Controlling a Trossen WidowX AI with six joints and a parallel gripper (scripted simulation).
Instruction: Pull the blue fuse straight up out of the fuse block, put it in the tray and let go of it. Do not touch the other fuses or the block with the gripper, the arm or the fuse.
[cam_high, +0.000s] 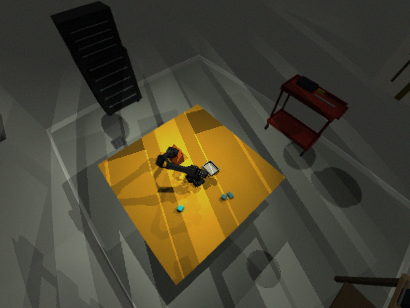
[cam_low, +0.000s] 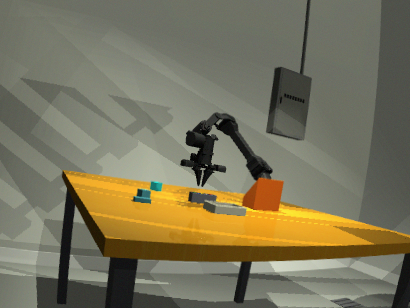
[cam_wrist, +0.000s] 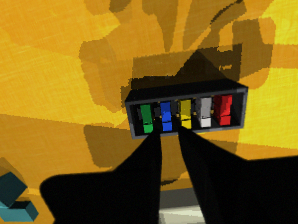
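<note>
The blue fuse is 40 mm below my gripper tip. Also, from my gripper tip: white fuse 40 mm behind, 10 mm to the left, 40 mm below; green fuse 20 mm ahead, 40 mm below; yellow fuse 20 mm behind, 40 mm below.
</note>
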